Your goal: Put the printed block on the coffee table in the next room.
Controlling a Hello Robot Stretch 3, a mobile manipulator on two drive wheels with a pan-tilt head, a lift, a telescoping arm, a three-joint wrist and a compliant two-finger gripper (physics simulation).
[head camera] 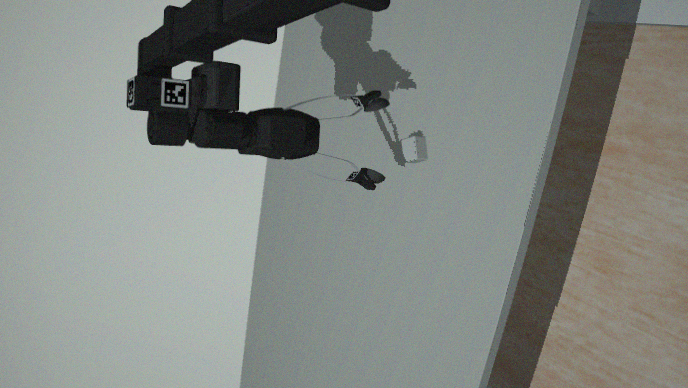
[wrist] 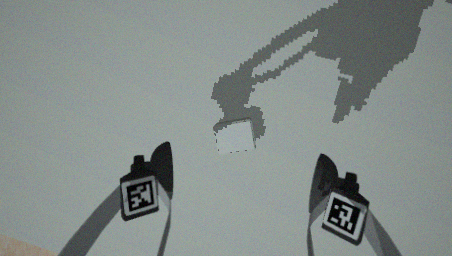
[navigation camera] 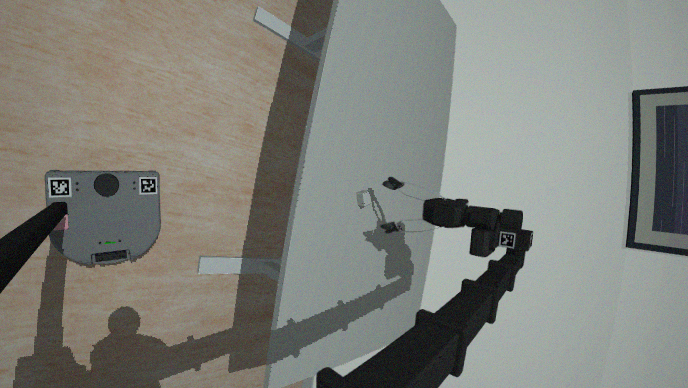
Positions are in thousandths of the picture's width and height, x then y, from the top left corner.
The gripper (wrist: 534, 654): 0.18 m from the lens. A printed block (wrist: 514, 533): 0.24 m from the lens. A grey table (wrist: 202, 357) is 0.32 m from the lens. The marked spots on the grey table and the printed block are 0.18 m apart.
